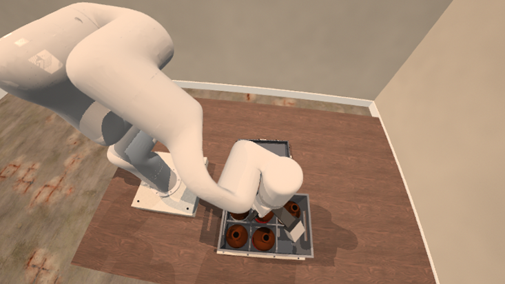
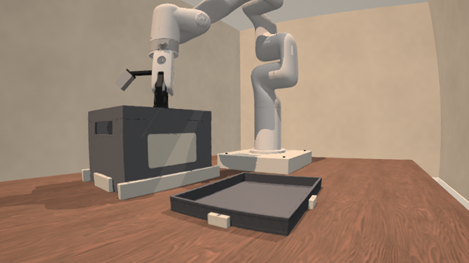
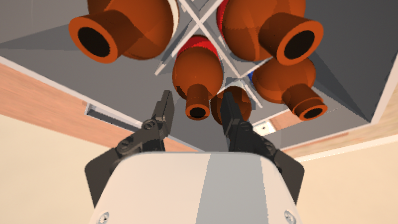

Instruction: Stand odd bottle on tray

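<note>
My hand is 7 cm above the brown bottle. The rest, counted from my hand: dark tray: 25 cm to the left, 15 cm below, 4 cm ahead; dark grey crate: 8 cm below, 5 cm to the right, 1 cm behind.
</note>
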